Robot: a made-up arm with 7 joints. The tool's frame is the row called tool. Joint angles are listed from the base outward. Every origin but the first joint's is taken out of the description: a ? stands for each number. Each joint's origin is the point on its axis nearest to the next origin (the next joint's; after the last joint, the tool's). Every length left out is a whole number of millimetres.
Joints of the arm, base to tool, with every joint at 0 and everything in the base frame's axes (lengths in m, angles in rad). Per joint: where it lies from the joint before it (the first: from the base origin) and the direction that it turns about. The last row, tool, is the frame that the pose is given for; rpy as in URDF.
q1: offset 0.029 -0.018 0.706 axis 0 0 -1
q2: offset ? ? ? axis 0 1 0
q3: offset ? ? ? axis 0 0 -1
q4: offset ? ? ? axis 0 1 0
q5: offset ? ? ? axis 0 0 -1
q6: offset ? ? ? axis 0 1 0
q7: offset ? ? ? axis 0 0 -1
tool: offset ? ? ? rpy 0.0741 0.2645 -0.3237
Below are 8 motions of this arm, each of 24 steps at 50 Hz.
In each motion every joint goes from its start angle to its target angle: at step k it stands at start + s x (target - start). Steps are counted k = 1, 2, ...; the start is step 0. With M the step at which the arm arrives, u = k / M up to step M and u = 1 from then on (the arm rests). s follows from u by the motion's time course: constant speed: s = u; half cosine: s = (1 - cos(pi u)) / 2; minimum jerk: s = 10 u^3 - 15 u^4 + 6 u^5.
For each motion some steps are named. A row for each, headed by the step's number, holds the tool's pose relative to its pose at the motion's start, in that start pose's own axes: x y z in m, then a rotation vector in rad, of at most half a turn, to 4 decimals.
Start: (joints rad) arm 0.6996 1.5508 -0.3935 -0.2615 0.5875 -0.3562 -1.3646
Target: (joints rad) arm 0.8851 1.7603 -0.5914 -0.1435 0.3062 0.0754 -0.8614
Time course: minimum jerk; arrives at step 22
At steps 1, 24:
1: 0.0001 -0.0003 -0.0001 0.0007 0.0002 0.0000
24: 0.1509 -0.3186 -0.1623 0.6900 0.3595 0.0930

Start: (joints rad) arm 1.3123 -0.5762 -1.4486 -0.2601 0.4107 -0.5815 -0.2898
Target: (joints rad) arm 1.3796 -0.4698 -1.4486 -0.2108 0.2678 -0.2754 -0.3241
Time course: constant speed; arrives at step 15
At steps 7, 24:
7: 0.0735 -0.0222 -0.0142 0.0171 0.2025 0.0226
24: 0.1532 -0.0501 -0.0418 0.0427 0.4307 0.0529

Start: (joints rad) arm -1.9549 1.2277 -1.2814 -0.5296 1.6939 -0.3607 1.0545
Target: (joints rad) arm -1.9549 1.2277 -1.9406 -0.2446 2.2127 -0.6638 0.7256
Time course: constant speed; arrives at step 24
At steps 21, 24:
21: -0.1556 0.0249 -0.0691 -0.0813 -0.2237 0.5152
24: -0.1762 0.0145 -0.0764 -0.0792 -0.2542 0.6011

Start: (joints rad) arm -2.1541 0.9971 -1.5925 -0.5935 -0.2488 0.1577 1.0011
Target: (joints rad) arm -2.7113 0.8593 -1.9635 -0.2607 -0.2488 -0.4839 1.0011
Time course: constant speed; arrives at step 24
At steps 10, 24:
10: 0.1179 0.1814 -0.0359 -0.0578 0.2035 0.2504
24: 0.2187 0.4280 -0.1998 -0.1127 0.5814 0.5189

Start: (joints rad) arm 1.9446 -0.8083 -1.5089 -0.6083 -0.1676 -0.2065 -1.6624
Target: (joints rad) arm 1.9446 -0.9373 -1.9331 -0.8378 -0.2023 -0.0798 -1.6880
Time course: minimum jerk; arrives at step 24
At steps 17, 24:
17: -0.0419 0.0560 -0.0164 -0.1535 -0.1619 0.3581
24: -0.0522 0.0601 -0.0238 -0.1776 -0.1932 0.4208

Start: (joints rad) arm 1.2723 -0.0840 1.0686 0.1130 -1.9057 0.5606 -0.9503
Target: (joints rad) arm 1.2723 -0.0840 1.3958 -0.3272 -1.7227 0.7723 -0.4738
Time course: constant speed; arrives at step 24
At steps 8, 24:
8: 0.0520 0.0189 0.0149 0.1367 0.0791 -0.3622
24: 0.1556 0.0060 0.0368 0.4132 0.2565 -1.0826

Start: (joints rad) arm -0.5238 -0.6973 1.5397 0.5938 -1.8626 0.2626 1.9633
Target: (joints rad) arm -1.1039 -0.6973 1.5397 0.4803 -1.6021 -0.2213 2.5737
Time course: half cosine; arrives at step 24
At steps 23, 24:
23: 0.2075 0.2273 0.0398 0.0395 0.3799 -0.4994
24: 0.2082 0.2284 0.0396 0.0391 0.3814 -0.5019

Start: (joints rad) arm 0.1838 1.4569 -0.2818 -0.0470 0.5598 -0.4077 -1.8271
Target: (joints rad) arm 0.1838 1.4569 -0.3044 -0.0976 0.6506 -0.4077 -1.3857
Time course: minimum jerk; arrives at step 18
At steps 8, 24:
8: -0.0048 0.0075 0.0013 0.0376 -0.0172 -0.2009
24: -0.0132 0.0183 0.0025 0.0970 -0.0499 -0.5059

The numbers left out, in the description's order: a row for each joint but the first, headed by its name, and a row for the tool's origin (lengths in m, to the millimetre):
q2: -0.028 -0.049 0.000
q3: -0.007 0.000 0.360
q4: 0.026 -0.011 0.000
q5: 0.000 0.000 0.380
q6: 0.025 -0.045 0.000
q7: 0.018 0.000 0.198
tool: 0.014 0.005 0.000

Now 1 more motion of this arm.
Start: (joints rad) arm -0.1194 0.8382 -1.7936 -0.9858 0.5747 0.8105 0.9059
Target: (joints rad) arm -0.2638 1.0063 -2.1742 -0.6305 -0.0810 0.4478 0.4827
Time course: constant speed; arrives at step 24
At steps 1, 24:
1: 0.0015 0.0130 0.0077 -0.0275 -0.0094 0.0408
24: 0.0486 0.2809 0.0959 -0.5690 0.0305 1.1863

